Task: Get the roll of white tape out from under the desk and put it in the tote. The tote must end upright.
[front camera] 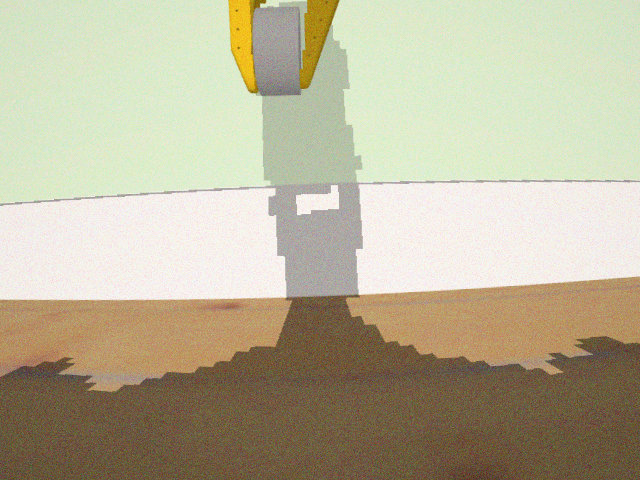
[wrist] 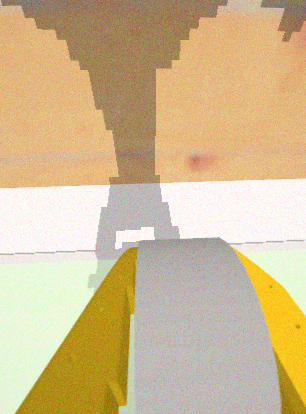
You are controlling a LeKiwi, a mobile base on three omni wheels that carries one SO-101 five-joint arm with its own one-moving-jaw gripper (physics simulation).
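Places are measured from the arm's base along level axes (x ahead, y left, z up), in metres.
Where they show: end effector, tool point: point(front camera: 299, 80) point(wrist: 142, 259).
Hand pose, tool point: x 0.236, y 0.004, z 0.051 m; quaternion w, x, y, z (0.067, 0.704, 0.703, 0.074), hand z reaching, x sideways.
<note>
Each offset is from my tool point to the top centre of the thing. "pt": to the spot under its first point. Level surfaces: height alone.
The roll of white tape @(0.004 m ahead, 0.012 m left, 0.045 m up) point(front camera: 277, 51) point(wrist: 200, 325) looks grey in shade and is held on edge between the two yellow jaws. My gripper point(front camera: 279, 88) point(wrist: 185, 246) is shut on the roll, one jaw pressing on each side. In the front camera view it is raised at the top centre, in front of the pale green wall, with the jaw tips pointing down. In the wrist view the roll fills the space between the jaws and hides part of their inner faces. The tote and the desk do not show in either view.
A wooden floor @(0.140 m down) point(front camera: 155, 330) point(wrist: 250, 100) meets a white baseboard @(pt 0.074 m ahead, 0.149 m left, 0.092 m down) point(front camera: 129, 242) point(wrist: 250, 210) below a pale green wall point(front camera: 103, 103) point(wrist: 40, 310). A stepped dark shadow lies over the floor, and a narrow arm shadow runs up the baseboard and wall.
</note>
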